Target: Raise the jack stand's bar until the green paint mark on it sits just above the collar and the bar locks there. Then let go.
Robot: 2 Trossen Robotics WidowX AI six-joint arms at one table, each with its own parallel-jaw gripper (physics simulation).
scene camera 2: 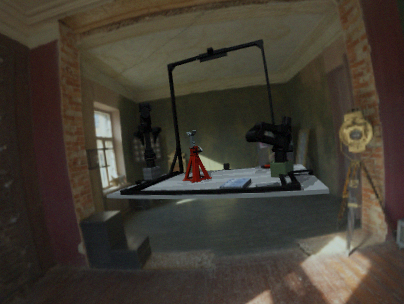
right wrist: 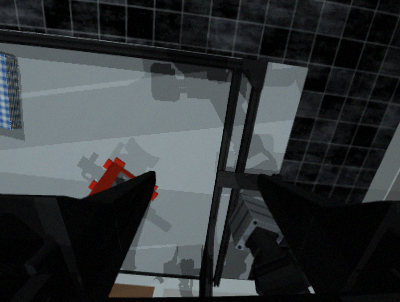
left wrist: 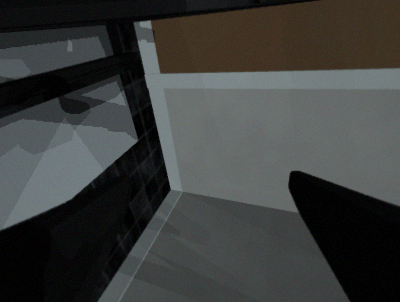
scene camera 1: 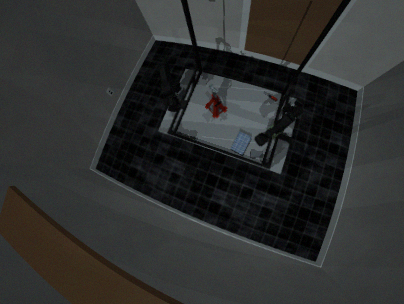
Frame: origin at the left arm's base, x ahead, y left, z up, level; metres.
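Seen in the pictures: left gripper, fingertip midpoint: (scene camera 2: 289, 142) (left wrist: 210, 180); right gripper, fingertip midpoint: (scene camera 2: 148, 144) (right wrist: 207, 177) (scene camera 1: 178, 108); left arm's base, link origin: (scene camera 2: 281, 161); right arm's base, link origin: (scene camera 2: 151, 167) (right wrist: 261, 239) (scene camera 1: 177, 89).
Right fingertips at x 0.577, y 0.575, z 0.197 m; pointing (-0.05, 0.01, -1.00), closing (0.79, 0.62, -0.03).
Note:
Offsets run from my right fingertips to a thing's top centre.
The red jack stand (scene camera 1: 216, 107) (scene camera 2: 196, 170) (right wrist: 106, 179) stands upright on the white table, left of the middle in both scene views. Its grey bar @[dy -0.297, dx -0.065, dz +0.060 m] (scene camera 2: 193, 137) rises from the top. The green paint mark and whether the bar is locked cannot be made out. My right gripper (right wrist: 207, 177) is open and empty, above and apart from the stand; its left-hand finger in the right wrist view hides part of the stand. My left gripper (scene camera 1: 258, 140) (scene camera 2: 248, 134) (left wrist: 210, 180) is open and empty, raised at the table's right side, far from the stand. The stand does not show in the left wrist view.
A blue-and-white checked block @[dy -0.268, dx -0.483, dz -0.259 m] (scene camera 1: 241, 143) (scene camera 2: 236, 183) (right wrist: 9, 95) lies near the table's front edge. A small red-and-black tool @[dy -0.782, dx -0.289, dz -0.258 m] (scene camera 1: 272, 98) lies at the back right. A black frame (scene camera 1: 191, 37) (scene camera 2: 173, 105) rises over the table, with rails along its sides.

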